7 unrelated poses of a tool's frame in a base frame.
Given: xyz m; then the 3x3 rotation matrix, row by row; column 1 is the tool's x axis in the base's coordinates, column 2 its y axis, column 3 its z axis. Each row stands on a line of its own.
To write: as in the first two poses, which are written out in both.
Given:
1:
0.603 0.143 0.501
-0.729 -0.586 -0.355
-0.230 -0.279 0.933
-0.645 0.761 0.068
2:
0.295 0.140 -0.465
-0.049 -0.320 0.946
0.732 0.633 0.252
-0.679 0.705 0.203
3:
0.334 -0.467 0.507
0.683 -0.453 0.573
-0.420 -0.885 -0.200
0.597 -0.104 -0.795
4:
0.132 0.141 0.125
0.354 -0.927 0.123
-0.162 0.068 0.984
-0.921 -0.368 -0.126
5:
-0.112 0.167 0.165
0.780 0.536 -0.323
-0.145 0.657 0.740
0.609 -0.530 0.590
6:
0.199 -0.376 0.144
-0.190 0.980 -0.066
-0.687 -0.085 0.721
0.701 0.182 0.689
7:
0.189 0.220 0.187
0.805 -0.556 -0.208
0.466 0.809 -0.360
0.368 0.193 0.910
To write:
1:
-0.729 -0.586 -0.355 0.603
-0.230 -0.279 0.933 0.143
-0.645 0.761 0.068 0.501
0 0 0 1

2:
-0.049 -0.320 0.946 0.295
0.732 0.633 0.252 0.140
-0.679 0.705 0.203 -0.465
0 0 0 1

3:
0.683 -0.453 0.573 0.334
-0.420 -0.885 -0.200 -0.467
0.597 -0.104 -0.795 0.507
0 0 0 1

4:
0.354 -0.927 0.123 0.132
-0.162 0.068 0.984 0.141
-0.921 -0.368 -0.126 0.125
0 0 0 1

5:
0.780 0.536 -0.323 -0.112
-0.145 0.657 0.740 0.167
0.609 -0.530 0.590 0.165
0 0 0 1

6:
-0.190 0.980 -0.066 0.199
-0.687 -0.085 0.721 -0.376
0.701 0.182 0.689 0.144
0 0 0 1

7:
0.805 -0.556 -0.208 0.189
0.466 0.809 -0.360 0.220
0.368 0.193 0.910 0.187
0 0 0 1

